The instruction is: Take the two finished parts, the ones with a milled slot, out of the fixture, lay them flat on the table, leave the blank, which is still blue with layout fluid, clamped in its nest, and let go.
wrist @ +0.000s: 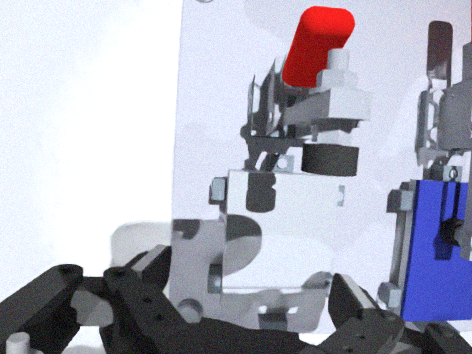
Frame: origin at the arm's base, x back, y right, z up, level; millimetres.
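Seen in the pictures: gripper, fingertip midpoint: point(249, 277).
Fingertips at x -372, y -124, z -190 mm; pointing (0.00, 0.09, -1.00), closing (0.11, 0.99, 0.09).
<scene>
A point is followed by its place in that frame.
A pale metal part point(295, 225) {x -398, y -99, z -198 mm} lies in the left nest of the light fixture plate point(215, 90) {x -475, y -146, z -224 mm}; glare and shadows hide whether it has a slot. Its toggle clamp has a red handle point(315, 47) {x -472, y -108, z -143 mm} and a black pad point(330, 160) {x -434, y -109, z -122 mm}, which shows beyond the part's far edge. My gripper point(249, 277) {x -372, y -124, z -190 mm} is open and empty, with its fingertips apart on either side of the part's near end. The blue blank point(430, 280) {x -362, y -8, z -208 mm} sits in the nest to the right, with a dark clamp pad point(451, 231) {x -395, y -4, z -200 mm} over it. A second finished part does not show.
Small locating blocks point(218, 189) {x -416, y -142, z -207 mm} point(390, 295) {x -350, y -32, z -212 mm} stand beside the nests. The blank's grey clamp point(455, 115) {x -463, y -6, z -202 mm} rises at the right edge, with a dark handle point(440, 47) {x -512, y 0, z -224 mm} behind it. The bright table point(100, 125) {x -454, y -225, z -239 mm} extends to the left of the plate.
</scene>
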